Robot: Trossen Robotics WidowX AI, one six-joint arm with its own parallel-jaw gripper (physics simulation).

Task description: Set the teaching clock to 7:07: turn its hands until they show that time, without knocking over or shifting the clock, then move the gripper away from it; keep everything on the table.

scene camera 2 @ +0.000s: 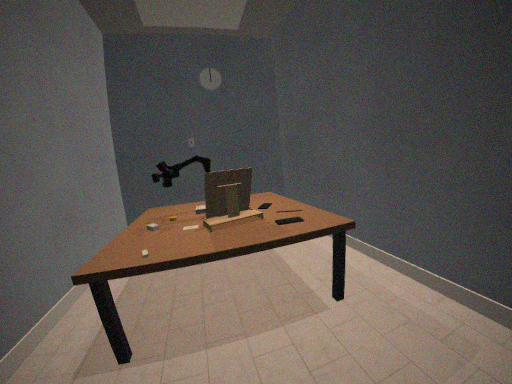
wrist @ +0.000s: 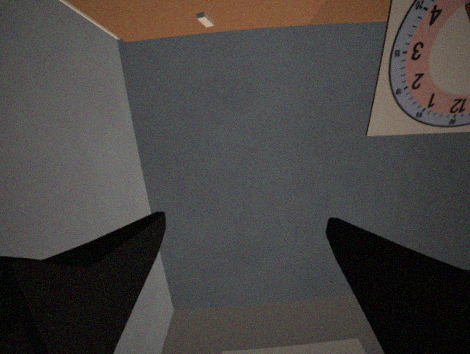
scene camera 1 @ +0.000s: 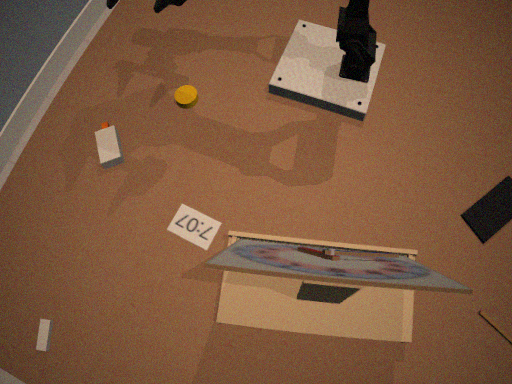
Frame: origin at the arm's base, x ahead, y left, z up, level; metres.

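Where they show: gripper, fingertip midpoint: [scene camera 2: 163, 176] [wrist: 247, 222] [scene camera 1: 131, 8]; arm's base, origin of the base link: [scene camera 1: 355, 69].
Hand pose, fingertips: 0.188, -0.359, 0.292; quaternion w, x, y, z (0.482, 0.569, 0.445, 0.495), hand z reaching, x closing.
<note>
Things, the pixels of their top centre, and the offset from my fingertips, as dx, dy, dz.
- red hand, middle of its top: [scene camera 1: 320, 247] +0.261, +0.350, -0.123
- 07 card, middle of its top: [scene camera 1: 194, 226] [scene camera 2: 190, 227] +0.227, +0.117, -0.318
- yellow disc, middle of its top: [scene camera 1: 185, 94] [scene camera 2: 172, 217] -0.046, +0.013, -0.300
- white box, middle of its top: [scene camera 1: 106, 139] [scene camera 2: 151, 224] +0.100, -0.116, -0.291
- small white block, middle of its top: [scene camera 1: 43, 334] [wrist: 205, 22] [scene camera 2: 144, 252] +0.512, -0.107, -0.307
- black flat item, middle of its top: [scene camera 1: 497, 207] [scene camera 2: 265, 205] +0.054, +0.700, -0.311
- thin stick, middle of its top: [scene camera 2: 289, 210] +0.313, +0.757, -0.312
- black slab, middle of its top: [scene camera 2: 289, 220] +0.493, +0.642, -0.311
The teaching clock [scene camera 1: 310, 272] [scene camera 2: 217, 197] [wrist: 420, 65] stands upright on its wooden base. In scene camera 1 its face is seen very steeply; a red hand [scene camera 1: 311, 251] points left from the hub, and the reading cannot be made out. In scene camera 2 its back shows. The wrist view shows part of the face, upside down, at the upper right, with numbers 12 to 4. The 7:07 card [scene camera 1: 194, 226] [scene camera 2: 190, 227] lies beside the base. My gripper [scene camera 1: 135, 5] [scene camera 2: 161, 181] [wrist: 247, 222] is open and empty, high above the table and apart from the clock.
A yellow disc [scene camera 1: 186, 95] [scene camera 2: 173, 218], a white box [scene camera 1: 108, 146] [scene camera 2: 153, 227] and a small white block [scene camera 1: 44, 335] [scene camera 2: 145, 253] [wrist: 205, 20] lie left of the clock. Right of it are a black flat item [scene camera 1: 490, 210] [scene camera 2: 265, 205], a thin stick [scene camera 1: 495, 327] [scene camera 2: 289, 211] and another black slab [scene camera 2: 289, 220].
</note>
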